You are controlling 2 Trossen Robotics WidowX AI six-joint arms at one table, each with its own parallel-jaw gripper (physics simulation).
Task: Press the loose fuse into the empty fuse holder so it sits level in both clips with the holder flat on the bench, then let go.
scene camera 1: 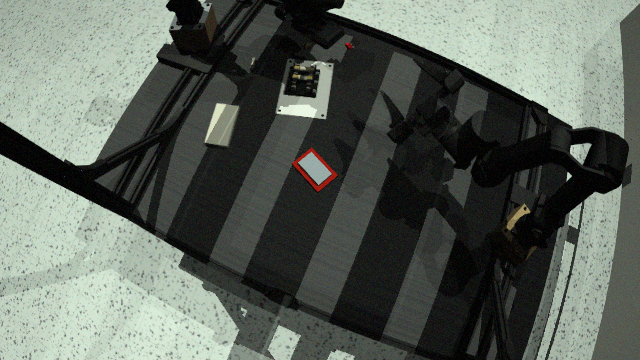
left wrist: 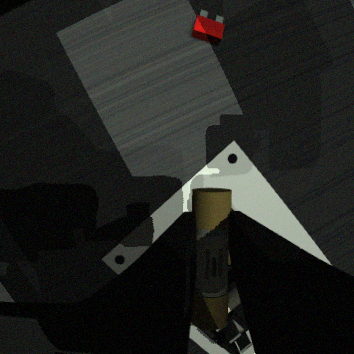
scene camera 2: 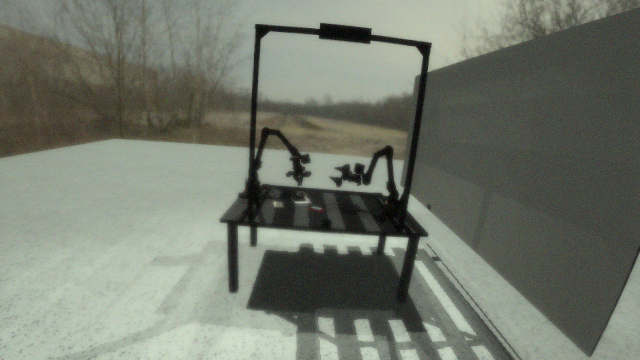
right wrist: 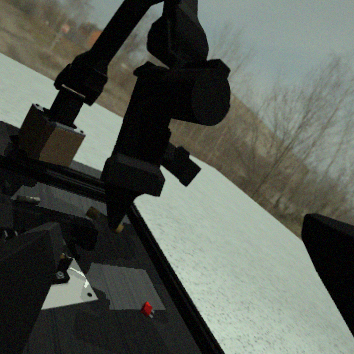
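Pixels of known places: left gripper, fingertip midpoint: (scene camera 1: pixel 316 41) (left wrist: pixel 210 222) (scene camera 2: pixel 300 184) (right wrist: pixel 112 225); right gripper, fingertip midpoint: (scene camera 1: pixel 397 74) (scene camera 2: pixel 331 172) (right wrist: pixel 183 230); left arm's base, origin of the base link: (scene camera 1: pixel 190 16) (right wrist: pixel 59 118); right arm's base, origin of the base link: (scene camera 1: pixel 525 232) (scene camera 2: pixel 392 203).
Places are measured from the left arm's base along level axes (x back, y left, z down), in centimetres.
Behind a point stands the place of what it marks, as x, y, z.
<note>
The loose fuse (left wrist: pixel 212 250) @(-34.3, -6.7, 1.2) (right wrist: pixel 92 212) @(-33.1, -8.9, 1.3), a cylinder with brass-coloured end caps, is held between the fingers of my left gripper (left wrist: pixel 210 222) @(-34.9, -6.3, 2.0) (scene camera 2: pixel 299 183) @(-34.9, -6.3, 2.0). It stays above the table in the right wrist view, apart from the black fuse holder (scene camera 1: pixel 302 81) @(-32.2, -14.0, 9.8) (right wrist: pixel 61 276) @(-36.0, -10.9, 9.6). The holder sits on a pale plate (scene camera 1: pixel 322 97) @(-37.7, -17.8, 10.7) (left wrist: pixel 255 192) @(-38.4, -10.7, 10.7) (right wrist: pixel 77 294) @(-38.4, -9.3, 10.7) lying flat. Brass-coloured parts show on the holder, but shadow hides which clips are empty. Part of the holder shows low in the left wrist view, behind the fuse. My right gripper (scene camera 1: pixel 398 76) @(-52.0, -23.7, -11.7) (scene camera 2: pixel 334 180) @(-52.0, -23.7, -11.7) is open, away to the right.
A small red part (scene camera 1: pixel 349 45) @(-43.6, 0.1, 10.3) (left wrist: pixel 208 28) @(-43.3, -0.2, 10.0) (right wrist: pixel 148 309) @(-43.8, -0.1, 10.3) lies beyond the plate. A pale block (scene camera 1: pixel 222 125) @(-14.2, -28.2, 9.4) lies left of it, and a red-rimmed rectangle (scene camera 1: pixel 315 170) @(-37.8, -37.5, 9.5) lies nearer the front. A small light cylinder (scene camera 1: pixel 253 62) @(-18.4, -8.6, 10.0) (right wrist: pixel 27 199) @(-18.7, -9.2, 10.1) lies left of the holder.
</note>
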